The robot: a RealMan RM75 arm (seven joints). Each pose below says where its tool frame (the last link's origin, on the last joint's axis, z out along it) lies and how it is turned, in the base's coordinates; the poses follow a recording.
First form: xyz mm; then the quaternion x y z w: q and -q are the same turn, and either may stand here.
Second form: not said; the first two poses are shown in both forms.
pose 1, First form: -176.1, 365.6, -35.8, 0.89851, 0.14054, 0.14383, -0.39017
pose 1, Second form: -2.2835, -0.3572, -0.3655, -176.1, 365.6, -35.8
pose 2, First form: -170.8, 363.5, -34.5, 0.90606, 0.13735, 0.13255, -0.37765
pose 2, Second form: -2.3162, -0.3511, -0.3388, -170.8, 363.5, -34.5
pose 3, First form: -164.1, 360.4, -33.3, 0.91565, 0.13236, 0.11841, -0.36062
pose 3, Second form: -2.3598, -0.3411, -0.3052, -164.1, 360.4, -33.3
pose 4, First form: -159.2, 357.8, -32.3, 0.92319, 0.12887, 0.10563, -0.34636
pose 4, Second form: -2.3955, -0.3344, -0.2741, -159.2, 357.8, -32.3
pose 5, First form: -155.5, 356.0, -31.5, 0.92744, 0.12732, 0.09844, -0.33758
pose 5, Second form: -2.4168, -0.3318, -0.2565, -155.5, 356.0, -31.5
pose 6, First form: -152.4, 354.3, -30.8, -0.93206, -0.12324, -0.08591, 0.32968
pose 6, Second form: -2.4382, -0.3224, -0.2247, -152.4, 354.3, -30.8
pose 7, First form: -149.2, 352.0, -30.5, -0.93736, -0.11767, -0.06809, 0.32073
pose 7, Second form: -2.4628, -0.3092, -0.1789, -149.2, 352.0, -30.5
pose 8, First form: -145.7, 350.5, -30.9, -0.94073, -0.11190, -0.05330, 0.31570
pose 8, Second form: -2.4778, -0.2947, -0.1404, -145.7, 350.5, -30.9
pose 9, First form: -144.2, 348.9, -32.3, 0.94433, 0.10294, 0.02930, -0.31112
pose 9, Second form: -2.4929, -0.2717, -0.0773, -144.2, 348.9, -32.3
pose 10, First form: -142.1, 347.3, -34.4, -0.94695, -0.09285, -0.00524, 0.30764
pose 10, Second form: -2.5041, -0.2455, -0.0139, -142.1, 347.3, -34.4
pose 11, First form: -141.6, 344.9, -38.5, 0.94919, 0.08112, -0.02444, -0.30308
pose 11, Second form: -2.5157, -0.2150, 0.0648, -141.6, 344.9, -38.5
